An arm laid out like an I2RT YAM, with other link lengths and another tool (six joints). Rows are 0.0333 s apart.
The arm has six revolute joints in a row. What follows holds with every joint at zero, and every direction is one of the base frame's. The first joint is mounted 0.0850 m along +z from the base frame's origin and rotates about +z. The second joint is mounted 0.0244 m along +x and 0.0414 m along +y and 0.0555 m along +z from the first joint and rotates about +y. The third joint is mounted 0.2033 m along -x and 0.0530 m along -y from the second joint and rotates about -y. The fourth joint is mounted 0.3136 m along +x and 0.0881 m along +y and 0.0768 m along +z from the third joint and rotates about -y. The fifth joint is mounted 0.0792 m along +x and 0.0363 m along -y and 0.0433 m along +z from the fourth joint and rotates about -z. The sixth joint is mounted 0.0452 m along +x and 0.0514 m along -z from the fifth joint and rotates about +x. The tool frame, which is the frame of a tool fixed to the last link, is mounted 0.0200 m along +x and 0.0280 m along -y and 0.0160 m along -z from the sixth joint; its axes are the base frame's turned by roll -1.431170, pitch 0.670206 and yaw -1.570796 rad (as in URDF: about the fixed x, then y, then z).
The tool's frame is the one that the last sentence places.
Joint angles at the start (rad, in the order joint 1, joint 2, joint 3, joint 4, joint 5, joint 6):
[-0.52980, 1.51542, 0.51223, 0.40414, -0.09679, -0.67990]
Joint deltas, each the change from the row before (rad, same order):
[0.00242, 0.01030, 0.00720, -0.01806, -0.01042, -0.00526]
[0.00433, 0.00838, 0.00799, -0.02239, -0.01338, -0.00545]
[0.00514, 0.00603, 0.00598, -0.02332, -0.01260, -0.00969]
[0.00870, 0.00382, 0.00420, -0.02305, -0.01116, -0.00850]
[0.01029, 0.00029, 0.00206, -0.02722, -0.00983, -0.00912]
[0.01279, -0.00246, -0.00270, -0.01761, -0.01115, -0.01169]
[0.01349, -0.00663, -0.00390, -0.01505, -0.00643, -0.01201]
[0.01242, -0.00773, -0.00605, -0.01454, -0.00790, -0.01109]
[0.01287, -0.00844, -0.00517, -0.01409, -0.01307, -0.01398]
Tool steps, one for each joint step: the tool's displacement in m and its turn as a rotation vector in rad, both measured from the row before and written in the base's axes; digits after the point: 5 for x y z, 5 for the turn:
[0.00068, 0.00149, -0.00315, 0.01185, 0.01696, 0.01396]
[0.00116, 0.00225, -0.00275, 0.01417, 0.01740, 0.01833]
[0.00086, 0.00273, -0.00261, 0.01105, 0.01919, 0.02099]
[0.00102, 0.00401, -0.00242, 0.01094, 0.01851, 0.02267]
[0.00053, 0.00483, -0.00235, 0.01116, 0.02136, 0.02362]
[0.00068, 0.00585, -0.00191, 0.00644, 0.01469, 0.02879]
[0.00079, 0.00567, -0.00055, 0.00083, 0.01119, 0.02621]
[0.00012, 0.00563, -0.00090, 0.00260, 0.01092, 0.02565]
[0.00073, 0.00588, -0.00032, 0.00280, 0.00779, 0.03181]

